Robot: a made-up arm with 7 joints.
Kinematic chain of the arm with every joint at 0, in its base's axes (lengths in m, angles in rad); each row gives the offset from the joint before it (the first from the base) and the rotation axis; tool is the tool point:
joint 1: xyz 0 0 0.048 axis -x
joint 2: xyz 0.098 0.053 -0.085 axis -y
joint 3: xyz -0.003 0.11 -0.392 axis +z
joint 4: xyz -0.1 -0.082 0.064 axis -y
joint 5: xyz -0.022 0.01 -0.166 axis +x
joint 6: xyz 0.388 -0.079 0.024 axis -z
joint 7: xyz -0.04 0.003 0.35 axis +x
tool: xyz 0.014 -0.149 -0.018
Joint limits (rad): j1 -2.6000..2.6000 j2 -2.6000..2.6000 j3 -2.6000..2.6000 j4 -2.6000..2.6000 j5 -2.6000..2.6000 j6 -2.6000..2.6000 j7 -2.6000..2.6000
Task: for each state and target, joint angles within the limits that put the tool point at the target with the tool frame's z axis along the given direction. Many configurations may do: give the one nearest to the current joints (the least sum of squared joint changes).
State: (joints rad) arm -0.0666 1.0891 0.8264 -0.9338 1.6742 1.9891 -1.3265
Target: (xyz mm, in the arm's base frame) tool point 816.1 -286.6 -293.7 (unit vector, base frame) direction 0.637 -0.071 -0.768
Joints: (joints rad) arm -0.1308 0.8378 0.4527 -1.0205 1.1931 2.3078 -1.7322
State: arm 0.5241 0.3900 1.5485 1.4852 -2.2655 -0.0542 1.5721
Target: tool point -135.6 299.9 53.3 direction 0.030 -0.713 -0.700
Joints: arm -0.3420 0.0332 2.1737 1.4545 -2.2998 0.5333 1.6650
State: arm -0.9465 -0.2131 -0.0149 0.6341 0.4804 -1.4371 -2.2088
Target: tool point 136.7 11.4 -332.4 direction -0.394 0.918 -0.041
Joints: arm -1.1181 -0.1569 -0.0487 0.5467 0.7389 -1.7935 -2.3411
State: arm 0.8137 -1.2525 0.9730 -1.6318 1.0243 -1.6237 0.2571
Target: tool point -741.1 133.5 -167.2 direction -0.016 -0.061 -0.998
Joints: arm 0.6494 -2.0015 1.2022 -1.1753 0.5362 -1.8570 -0.0018
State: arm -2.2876 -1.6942 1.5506 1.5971 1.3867 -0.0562 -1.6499
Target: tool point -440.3 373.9 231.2 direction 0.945 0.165 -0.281
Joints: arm -2.0129 -2.3660 0.9617 0.9377 1.4365 0.1765 -1.7975
